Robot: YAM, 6 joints.
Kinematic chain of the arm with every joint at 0, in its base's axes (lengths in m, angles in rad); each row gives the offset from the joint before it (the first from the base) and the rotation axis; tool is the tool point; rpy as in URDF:
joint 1: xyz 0 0 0.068 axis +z
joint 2: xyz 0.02 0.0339 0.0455 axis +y
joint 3: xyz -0.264 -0.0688 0 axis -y
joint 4: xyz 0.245 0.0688 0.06 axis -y
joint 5: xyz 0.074 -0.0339 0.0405 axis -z
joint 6: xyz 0.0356 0 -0.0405 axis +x
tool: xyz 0 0 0 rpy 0 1.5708 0
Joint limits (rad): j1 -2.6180..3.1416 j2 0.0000..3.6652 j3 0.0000..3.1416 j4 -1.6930..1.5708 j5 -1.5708..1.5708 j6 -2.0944..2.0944
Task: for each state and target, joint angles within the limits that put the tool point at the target. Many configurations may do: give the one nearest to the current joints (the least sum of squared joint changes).
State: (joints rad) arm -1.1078 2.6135 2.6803 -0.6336 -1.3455 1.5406
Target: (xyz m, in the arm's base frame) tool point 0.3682 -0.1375 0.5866
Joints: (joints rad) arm -0.4355 2.2144 2.9773 -0.1987 -1.0384 1.5406
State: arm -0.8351 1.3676 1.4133 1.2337 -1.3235 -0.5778
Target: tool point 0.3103 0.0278 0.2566
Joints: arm -0.0237 1.5959 0.7463 1.1498 -1.4113 -0.5778
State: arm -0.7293 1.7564 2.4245 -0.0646 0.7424 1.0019
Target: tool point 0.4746 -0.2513 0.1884
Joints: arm -0.4431 2.3668 1.9303 -0.2087 0.7220 1.0019
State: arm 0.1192 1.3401 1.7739 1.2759 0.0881 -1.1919
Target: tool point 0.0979 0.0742 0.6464
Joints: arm 0.6313 1.3265 1.8212 1.2640 -0.0594 -1.1919
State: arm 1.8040 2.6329 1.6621 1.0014 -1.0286 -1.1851
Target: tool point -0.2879 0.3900 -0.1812
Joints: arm 2.1487 3.2428 1.9107 0.8534 -0.9103 -1.1851
